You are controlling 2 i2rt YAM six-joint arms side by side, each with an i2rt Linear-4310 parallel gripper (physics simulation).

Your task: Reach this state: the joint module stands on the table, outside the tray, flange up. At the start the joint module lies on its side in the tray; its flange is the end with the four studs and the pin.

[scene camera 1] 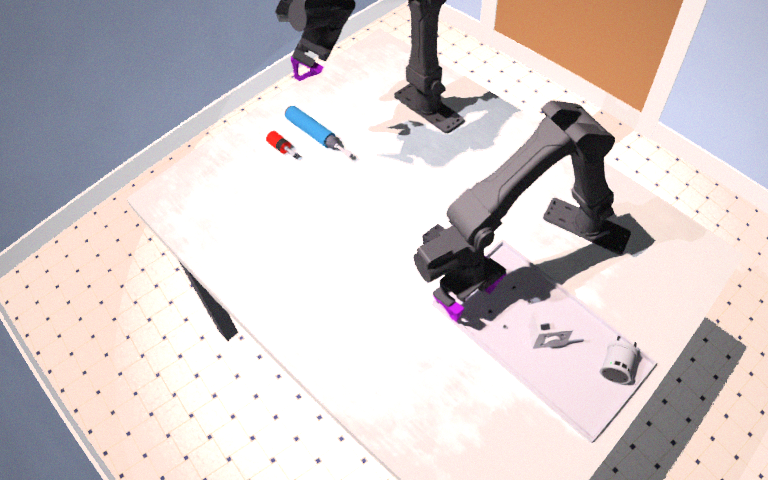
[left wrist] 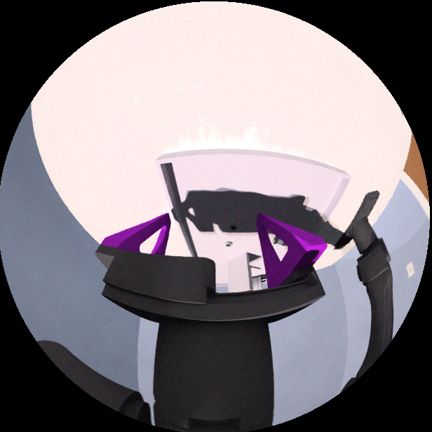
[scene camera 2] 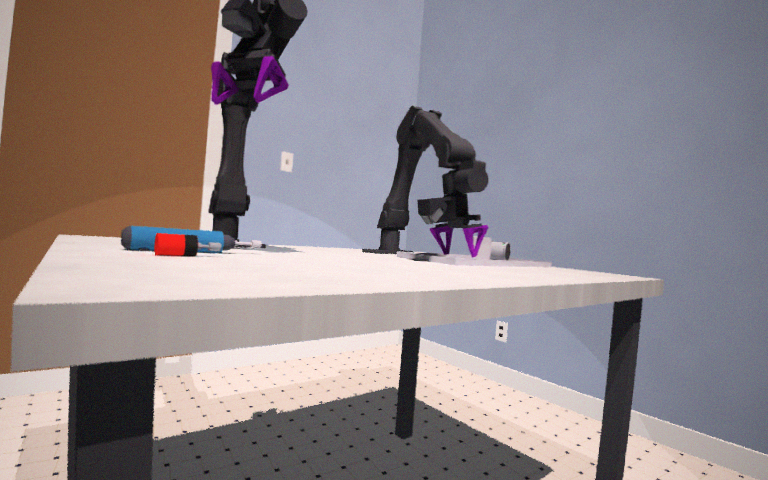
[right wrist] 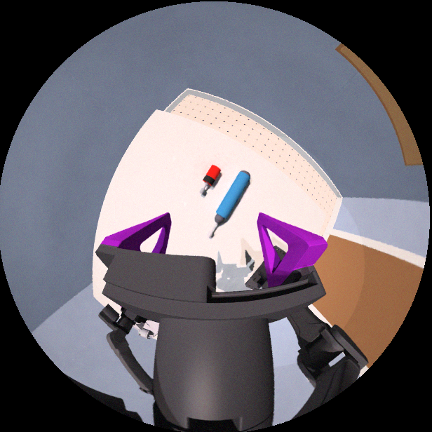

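Seen in the pictures: left gripper, fingertip midpoint: (scene camera 1: pixel 471 305) (scene camera 2: pixel 459 255); right gripper, fingertip midpoint: (scene camera 1: pixel 304 64) (scene camera 2: pixel 234 101); left arm's base at its link origin: (scene camera 1: pixel 586 226) (scene camera 2: pixel 388 253); right arm's base at its link origin: (scene camera 1: pixel 428 108).
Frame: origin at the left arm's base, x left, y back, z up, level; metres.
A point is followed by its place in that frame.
The joint module (scene camera 1: pixel 618 359) @(x 0.171, y -0.313, z 0.063 m) (scene camera 2: pixel 500 250) @(x 0.150, y -0.319, z 0.038 m) is a light grey cylinder lying on its side in the tray (scene camera 1: pixel 583 407) @(x 0.152, y -0.408, z 0.004 m) (scene camera 2: pixel 535 263) @(x 0.109, y -0.442, z 0.011 m) (left wrist: pixel 225 172), at the right end in scene camera 1. There its dark round end faces the camera, and small studs show at its opposite end. My left gripper (scene camera 1: pixel 472 300) @(x -0.137, y -0.326, z 0.021 m) (scene camera 2: pixel 459 253) @(x -0.137, y -0.326, z 0.021 m) (left wrist: pixel 213 217) is open and empty, pointing down low over the tray's other end, well away from the module. My right gripper (scene camera 2: pixel 238 93) @(x -0.661, y -0.119, z 0.279 m) (right wrist: pixel 213 217) is open and empty, high above the table. In the left wrist view the module is mostly hidden or too small to make out.
An upright grey plate (scene camera 1: pixel 560 342) @(x 0.056, y -0.311, z 0.019 m) with a hole stands in the tray between my left gripper and the module. A small dark block (scene camera 1: pixel 544 326) @(x 0.013, y -0.285, z 0.004 m) lies behind it. A blue driver (scene camera 1: pixel 308 125) @(x -0.712, y -0.083, z 0.038 m) (right wrist: pixel 233 195) and a red one (scene camera 1: pixel 276 141) @(x -0.755, y -0.162, z 0.030 m) (right wrist: pixel 212 174) lie across the table.
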